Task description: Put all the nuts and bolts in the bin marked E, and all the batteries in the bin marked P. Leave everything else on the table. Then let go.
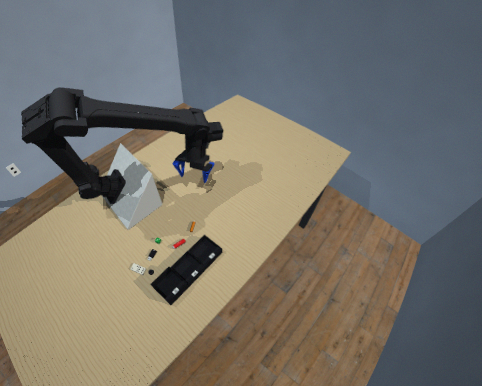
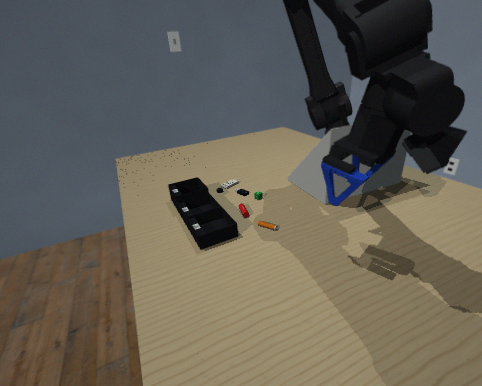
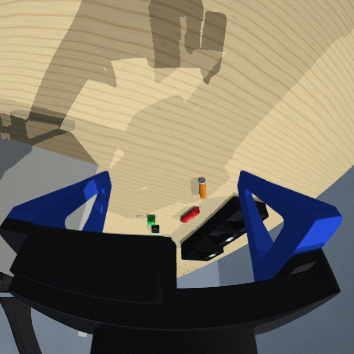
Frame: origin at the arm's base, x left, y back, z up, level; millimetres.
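Seen in the pictures: gripper, fingertip midpoint: [image 1: 193, 179] [image 2: 345, 193] [image 3: 173, 177]; arm's base at its link origin: [image 1: 115, 186] [image 3: 7, 210].
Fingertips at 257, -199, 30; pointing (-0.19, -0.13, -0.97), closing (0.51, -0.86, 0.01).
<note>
Pixels of each thing's top centre, then the offset from my fingertips to it, as dx, dy, dz.
- orange cylinder with a grey end, top centre: [image 3: 202, 190] [image 2: 267, 223] [image 1: 192, 225] -97, -112, -92
- red cylinder at its top centre: [image 3: 188, 218] [image 2: 243, 207] [image 1: 178, 243] -179, -142, -88
- black three-compartment bin tray at its top centre: [image 3: 219, 245] [image 2: 197, 198] [image 1: 187, 265] -208, -243, -56
- small black round piece at its top centre: [image 2: 219, 188] [image 1: 150, 271] -316, -169, -94
- small green block at its top centre: [image 3: 150, 223] [image 2: 258, 192] [image 1: 157, 239] -233, -83, -87
- small black piece with a light end, top centre: [image 3: 154, 231] [image 2: 241, 190] [image 1: 151, 254] -281, -115, -95
- white dotted piece at its top centre: [image 2: 229, 182] [image 1: 137, 268] -347, -131, -96
An orange cylinder with a grey end [image 1: 192, 226] [image 2: 268, 225] [image 3: 202, 189] and a red cylinder [image 1: 179, 243] [image 2: 243, 210] [image 3: 190, 215], both battery-like, lie on the table beside a black three-compartment bin tray [image 1: 202, 268] [image 2: 220, 240] [image 3: 212, 218]. The tray's white labels are too small to read. A small black round piece [image 1: 151, 272] [image 2: 220, 190] lies near the tray's far end; whether it is a nut is unclear. No bolt can be made out. My gripper [image 1: 194, 178] [image 2: 345, 195] [image 3: 173, 177] is open and empty, above the table, away from the tray and pieces.
A small green block [image 1: 158, 240] [image 2: 258, 195] [image 3: 151, 220], a small black piece with a light end [image 1: 152, 254] [image 2: 242, 192] [image 3: 155, 229] and a white dotted piece [image 1: 138, 269] [image 2: 230, 184] lie near the tray. A grey wedge-shaped block [image 1: 145, 200] [image 2: 315, 175] stands by the arm's base.
</note>
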